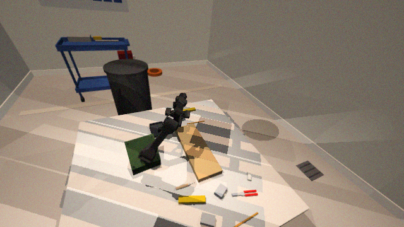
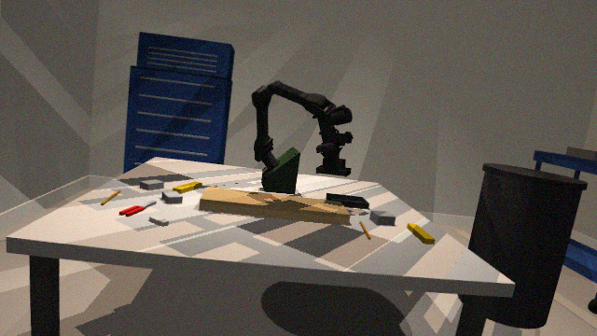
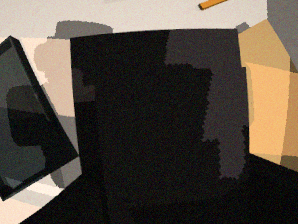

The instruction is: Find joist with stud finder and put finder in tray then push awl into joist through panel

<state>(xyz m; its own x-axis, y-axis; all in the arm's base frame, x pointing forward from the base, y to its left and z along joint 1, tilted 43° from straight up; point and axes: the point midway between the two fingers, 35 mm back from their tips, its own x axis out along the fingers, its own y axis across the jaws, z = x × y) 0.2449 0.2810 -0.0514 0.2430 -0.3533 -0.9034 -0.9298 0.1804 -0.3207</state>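
Now: the stud finder 1 cm behind my gripper tip, 2 cm to the right of it and 2 cm above it. Round my gripper tip: awl (4 cm behind, 48 cm to the right, 17 cm below); black tray (16 cm behind, 9 cm to the left, 16 cm below).
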